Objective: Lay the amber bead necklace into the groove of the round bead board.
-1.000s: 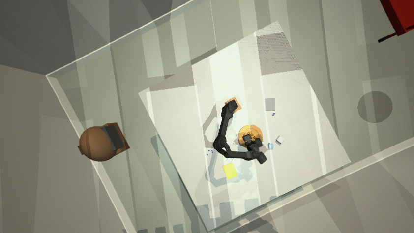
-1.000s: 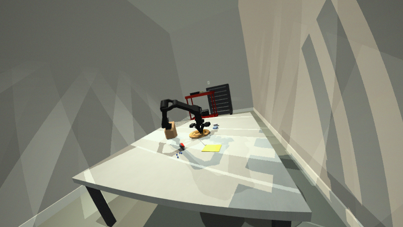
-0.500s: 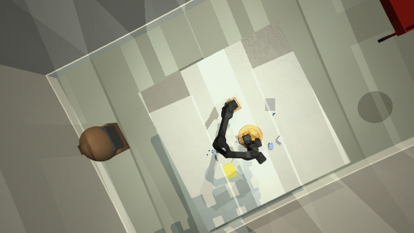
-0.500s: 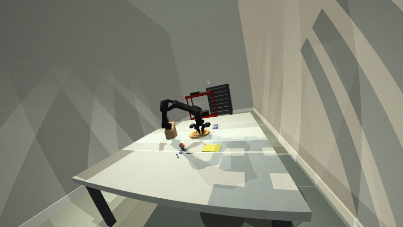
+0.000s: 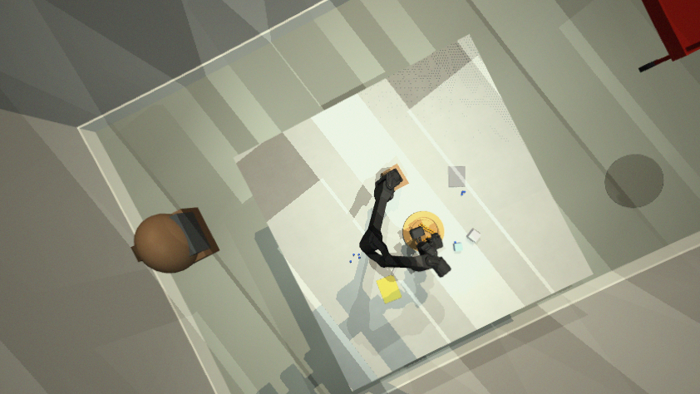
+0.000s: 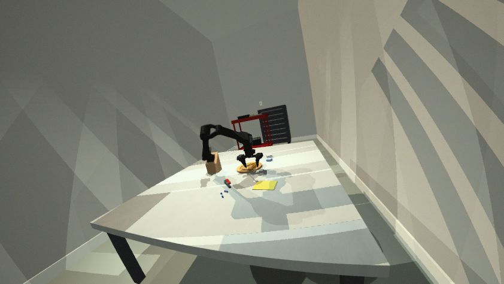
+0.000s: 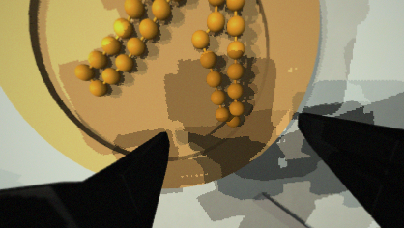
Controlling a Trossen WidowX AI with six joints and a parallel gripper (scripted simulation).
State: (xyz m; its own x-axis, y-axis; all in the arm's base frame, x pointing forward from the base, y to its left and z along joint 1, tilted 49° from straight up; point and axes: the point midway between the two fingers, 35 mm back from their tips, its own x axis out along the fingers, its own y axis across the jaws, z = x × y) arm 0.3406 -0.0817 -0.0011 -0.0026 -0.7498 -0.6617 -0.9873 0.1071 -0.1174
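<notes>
Right now the round bead board is 50 mm to the left of my gripper tip, 40 mm behind it and 20 mm below it. Round my gripper tip: yellow pad 240 mm to the right, 120 mm ahead, 20 mm below; then light blue cube 160 mm to the left, 110 mm ahead, 10 mm below; then red-handled tool 180 mm to the right, 120 mm behind, 10 mm below.
</notes>
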